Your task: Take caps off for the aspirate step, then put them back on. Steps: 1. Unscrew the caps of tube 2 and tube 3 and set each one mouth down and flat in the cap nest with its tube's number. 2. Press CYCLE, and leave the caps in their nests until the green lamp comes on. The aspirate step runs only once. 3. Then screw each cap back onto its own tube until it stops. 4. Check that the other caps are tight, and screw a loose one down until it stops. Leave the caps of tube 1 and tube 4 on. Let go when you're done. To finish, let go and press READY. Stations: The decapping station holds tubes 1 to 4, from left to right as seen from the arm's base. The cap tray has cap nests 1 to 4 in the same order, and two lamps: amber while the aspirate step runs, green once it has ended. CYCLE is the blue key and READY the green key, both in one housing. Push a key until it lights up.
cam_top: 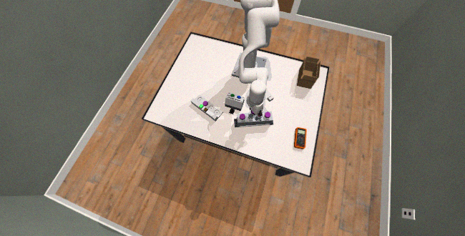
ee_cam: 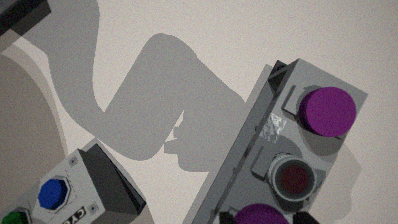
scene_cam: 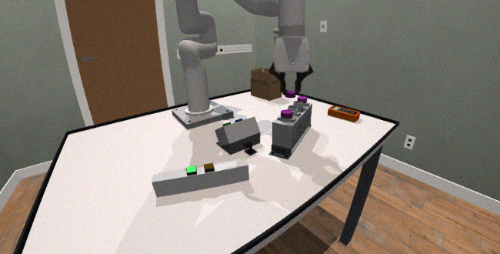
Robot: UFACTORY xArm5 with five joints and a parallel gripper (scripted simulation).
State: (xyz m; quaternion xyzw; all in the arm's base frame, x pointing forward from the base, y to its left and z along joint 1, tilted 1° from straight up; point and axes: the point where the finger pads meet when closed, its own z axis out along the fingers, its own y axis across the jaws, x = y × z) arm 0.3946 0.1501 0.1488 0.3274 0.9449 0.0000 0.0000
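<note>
Now: hand 17 cm above the grey decapping station, 2 cm to the right of it and 1 cm short of it. Round my hand: key housing (15 cm to the right, 12 cm below, 8 cm behind); purple cap (2 cm below); blue key (13 cm to the right, 11 cm below, 10 cm behind).
</note>
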